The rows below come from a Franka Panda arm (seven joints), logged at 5 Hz.
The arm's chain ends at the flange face. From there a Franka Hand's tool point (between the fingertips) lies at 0.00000 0.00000 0.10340 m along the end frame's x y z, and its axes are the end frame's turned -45 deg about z.
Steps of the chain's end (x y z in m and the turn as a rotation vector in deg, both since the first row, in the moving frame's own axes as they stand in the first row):
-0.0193 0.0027 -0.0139 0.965 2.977 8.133
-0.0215 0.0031 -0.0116 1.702 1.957 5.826
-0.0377 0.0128 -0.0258 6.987 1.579 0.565
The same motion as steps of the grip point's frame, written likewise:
-0.0107 -0.0088 -0.0141 -1.423 2.787 8.133
-0.0128 -0.0124 -0.0117 -0.180 2.587 5.826
-0.0248 -0.0244 -0.0266 3.824 6.057 0.565

